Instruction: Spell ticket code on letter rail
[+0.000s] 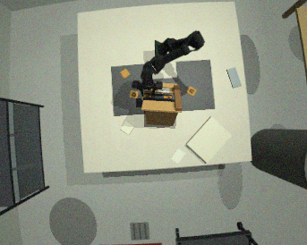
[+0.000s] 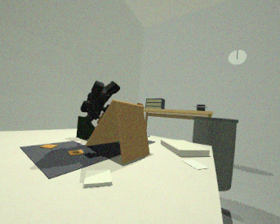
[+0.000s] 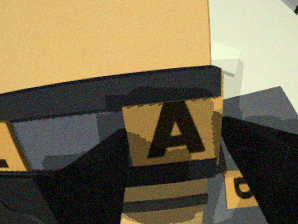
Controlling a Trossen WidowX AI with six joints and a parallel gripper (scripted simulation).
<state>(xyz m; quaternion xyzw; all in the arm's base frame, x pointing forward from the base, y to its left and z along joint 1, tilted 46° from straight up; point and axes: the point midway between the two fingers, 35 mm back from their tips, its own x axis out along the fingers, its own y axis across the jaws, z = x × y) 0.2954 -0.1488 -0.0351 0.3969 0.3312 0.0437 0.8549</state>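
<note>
My gripper tip is now 12 cm to the right of the white ticket, 8 cm above it and 4 cm past it. Also, from my gripper tip: dark mat (18 cm below, 12 cm to the left, 12 cm behind); then white card (18 cm to the right, 18 cm ahead, 17 cm below); then white box (41 cm to the left, 35 cm ahead, 16 cm below).
</note>
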